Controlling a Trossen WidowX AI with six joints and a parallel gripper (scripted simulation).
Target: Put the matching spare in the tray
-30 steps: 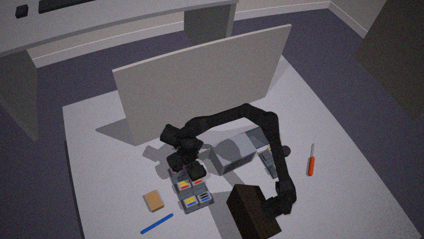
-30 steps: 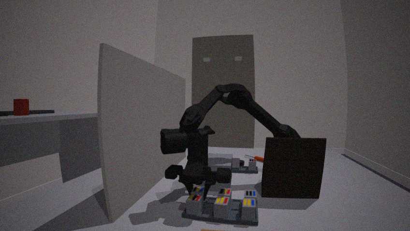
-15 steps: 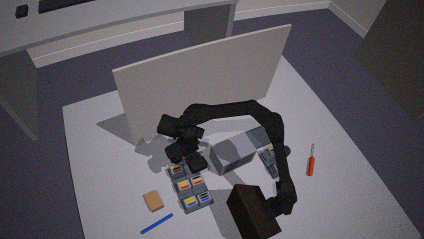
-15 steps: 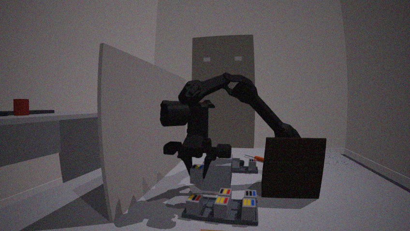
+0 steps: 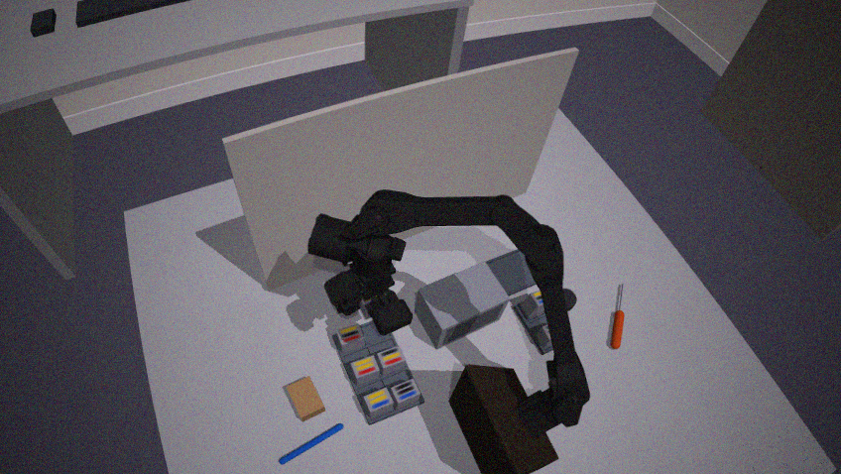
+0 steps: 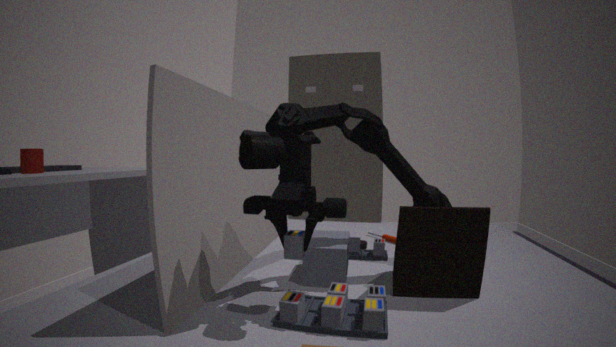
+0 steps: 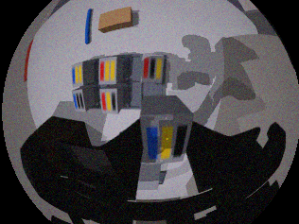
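The tray lies 360 mm to the right of my gripper tip, 120 mm below it and 30 mm behind it. Round my gripper tip: tan block: 190 mm to the left, 110 mm below, 70 mm behind; grey box: 170 mm to the right, 70 mm below, 50 mm behind; tall grey panel: 200 mm to the right, 180 mm ahead, 100 mm above.
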